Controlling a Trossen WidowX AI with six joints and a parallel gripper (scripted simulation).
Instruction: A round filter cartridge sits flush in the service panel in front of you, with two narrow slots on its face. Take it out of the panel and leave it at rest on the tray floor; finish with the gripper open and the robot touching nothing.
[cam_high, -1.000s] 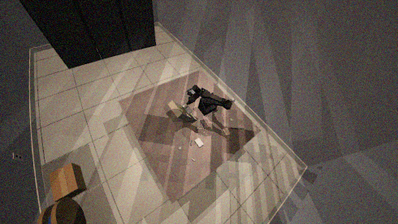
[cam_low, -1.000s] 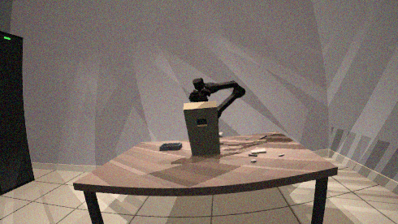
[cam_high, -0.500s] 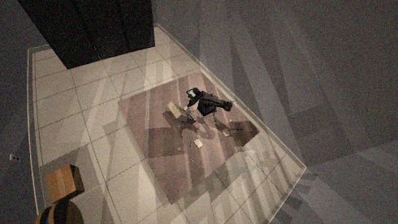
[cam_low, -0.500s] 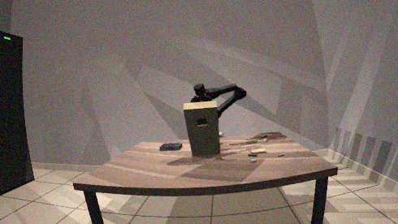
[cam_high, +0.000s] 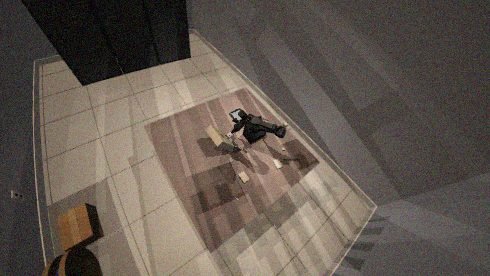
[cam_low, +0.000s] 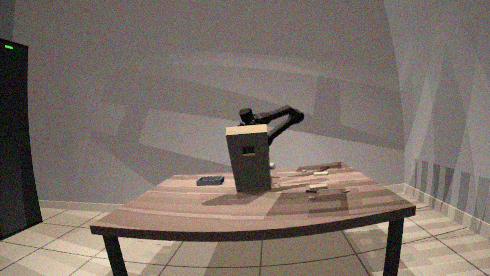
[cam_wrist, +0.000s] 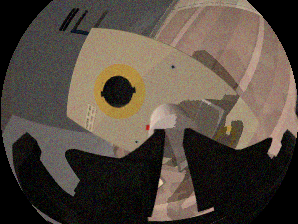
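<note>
My gripper tip is now 1 cm short of the round filter cartridge and 1 cm above it. From my gripper tip the other things lie so: service panel box: 5 cm below, 5 cm ahead; then grey tray: 31 cm behind, 29 cm to the right, 22 cm below.
</note>
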